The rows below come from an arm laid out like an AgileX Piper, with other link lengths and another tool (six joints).
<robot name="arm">
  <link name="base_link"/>
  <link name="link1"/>
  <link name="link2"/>
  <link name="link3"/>
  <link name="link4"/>
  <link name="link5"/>
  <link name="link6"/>
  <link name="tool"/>
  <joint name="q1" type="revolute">
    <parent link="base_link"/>
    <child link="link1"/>
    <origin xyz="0 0 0.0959" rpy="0 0 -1.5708"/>
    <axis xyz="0 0 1"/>
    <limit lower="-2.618" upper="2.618"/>
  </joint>
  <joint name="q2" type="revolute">
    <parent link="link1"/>
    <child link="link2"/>
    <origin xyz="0 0 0" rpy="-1.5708 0 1.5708"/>
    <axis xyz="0 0 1"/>
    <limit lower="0" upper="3.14"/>
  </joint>
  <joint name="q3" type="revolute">
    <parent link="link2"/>
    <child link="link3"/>
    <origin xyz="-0.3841 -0.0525 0"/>
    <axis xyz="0 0 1"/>
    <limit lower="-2.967" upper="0"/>
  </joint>
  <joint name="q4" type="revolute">
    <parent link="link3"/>
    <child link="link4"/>
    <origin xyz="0.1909 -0.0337 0" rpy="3.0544 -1.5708 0"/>
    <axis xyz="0 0 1"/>
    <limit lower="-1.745" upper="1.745"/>
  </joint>
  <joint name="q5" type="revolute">
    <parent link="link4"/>
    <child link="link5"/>
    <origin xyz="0 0 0" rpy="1.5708 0 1.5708"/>
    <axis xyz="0 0 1"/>
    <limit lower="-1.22" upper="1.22"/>
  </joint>
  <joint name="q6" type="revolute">
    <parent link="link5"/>
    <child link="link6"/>
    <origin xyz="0 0.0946 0" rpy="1.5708 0 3.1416"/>
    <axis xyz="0 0 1"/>
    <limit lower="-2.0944" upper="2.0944"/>
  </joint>
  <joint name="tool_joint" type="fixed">
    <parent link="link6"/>
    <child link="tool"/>
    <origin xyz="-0.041 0.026 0.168" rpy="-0.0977 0 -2.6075"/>
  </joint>
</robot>
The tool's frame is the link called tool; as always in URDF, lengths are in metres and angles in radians.
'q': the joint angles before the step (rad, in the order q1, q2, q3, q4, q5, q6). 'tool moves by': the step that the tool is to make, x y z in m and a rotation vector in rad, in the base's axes. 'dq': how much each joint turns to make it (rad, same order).
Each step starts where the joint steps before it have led.
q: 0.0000 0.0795 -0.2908 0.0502 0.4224 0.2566
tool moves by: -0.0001 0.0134 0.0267 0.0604 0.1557 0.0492
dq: 0.0001 0.1196 -0.2455 0.0745 0.2825 0.0001
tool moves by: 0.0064 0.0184 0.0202 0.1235 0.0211 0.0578
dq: 0.0000 0.0613 -0.0527 0.1363 0.0127 0.0001
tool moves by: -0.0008 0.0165 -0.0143 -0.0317 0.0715 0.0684
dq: 0.0000 0.0260 -0.0069 0.0590 0.0718 -0.0836
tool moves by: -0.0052 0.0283 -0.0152 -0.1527 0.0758 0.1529
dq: -0.0002 0.0576 -0.0332 0.0653 0.1177 -0.2254
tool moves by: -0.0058 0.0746 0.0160 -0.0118 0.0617 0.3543
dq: 0.0001 0.1738 -0.0287 0.3300 0.1108 -0.4080
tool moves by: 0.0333 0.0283 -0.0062 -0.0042 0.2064 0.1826
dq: 0.0011 0.2901 -0.0215 0.1101 0.0821 -0.1980
